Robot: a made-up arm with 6 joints. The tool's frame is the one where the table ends. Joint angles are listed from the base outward.
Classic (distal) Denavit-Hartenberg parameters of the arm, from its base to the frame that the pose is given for. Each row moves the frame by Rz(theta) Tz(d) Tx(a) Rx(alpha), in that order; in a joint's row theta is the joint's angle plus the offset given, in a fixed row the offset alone. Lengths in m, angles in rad.
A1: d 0.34  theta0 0  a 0.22  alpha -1.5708
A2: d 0  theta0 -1.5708  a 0.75  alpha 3.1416
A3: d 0  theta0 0  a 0.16  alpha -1.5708
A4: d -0.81  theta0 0  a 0  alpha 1.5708
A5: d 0  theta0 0  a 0  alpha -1.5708
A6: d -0.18  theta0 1.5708  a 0  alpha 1.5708
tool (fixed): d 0  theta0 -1.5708  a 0  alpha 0
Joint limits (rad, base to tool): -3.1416..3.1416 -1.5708..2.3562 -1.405..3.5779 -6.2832..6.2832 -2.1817..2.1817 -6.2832..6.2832
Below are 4 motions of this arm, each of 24 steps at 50 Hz.
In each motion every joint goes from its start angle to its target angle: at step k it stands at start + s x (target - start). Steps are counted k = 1, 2, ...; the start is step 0. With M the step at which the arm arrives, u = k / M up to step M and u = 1 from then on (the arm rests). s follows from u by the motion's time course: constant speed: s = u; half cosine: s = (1 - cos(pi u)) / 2; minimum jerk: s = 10 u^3 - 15 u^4 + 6 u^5.
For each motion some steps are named. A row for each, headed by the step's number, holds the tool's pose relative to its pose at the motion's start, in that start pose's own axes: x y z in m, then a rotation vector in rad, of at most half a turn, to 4 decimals.
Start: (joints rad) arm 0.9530 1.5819 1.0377 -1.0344 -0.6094 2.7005
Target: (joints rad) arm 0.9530 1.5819 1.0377 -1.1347 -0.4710 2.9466
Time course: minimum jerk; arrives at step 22
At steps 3, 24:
3: 0.0000 -0.0004 -0.0004 -0.0033 0.0021 -0.0023
24: -0.0020 -0.0181 -0.0193 -0.1596 0.1153 -0.0923

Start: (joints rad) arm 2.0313 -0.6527 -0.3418 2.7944 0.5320 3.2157
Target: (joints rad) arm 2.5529 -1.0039 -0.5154 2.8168 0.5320 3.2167
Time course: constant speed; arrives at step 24
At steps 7, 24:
7: -0.0711 0.0936 -0.0436 -0.0400 -0.0117 0.1533
24: -0.2714 0.2169 -0.1561 -0.1040 -0.0449 0.5307

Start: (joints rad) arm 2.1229 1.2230 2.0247 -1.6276 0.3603 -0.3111
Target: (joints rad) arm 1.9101 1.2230 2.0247 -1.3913 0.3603 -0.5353
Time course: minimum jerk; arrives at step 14
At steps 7, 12, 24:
7: 0.0453 0.0719 0.1345 -0.0701 -0.0445 0.0904
12: 0.0768 0.1504 0.2587 -0.1401 -0.0806 0.1734
24: 0.0781 0.1544 0.2646 -0.1435 -0.0822 0.1773

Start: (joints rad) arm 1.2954 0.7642 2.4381 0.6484 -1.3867 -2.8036
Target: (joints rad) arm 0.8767 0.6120 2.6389 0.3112 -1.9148 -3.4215
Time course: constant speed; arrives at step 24
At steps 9, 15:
9: -0.0747 0.1284 0.0402 0.2798 -0.0790 0.0159
15: -0.1406 0.1941 0.0644 0.4503 -0.1206 0.0309

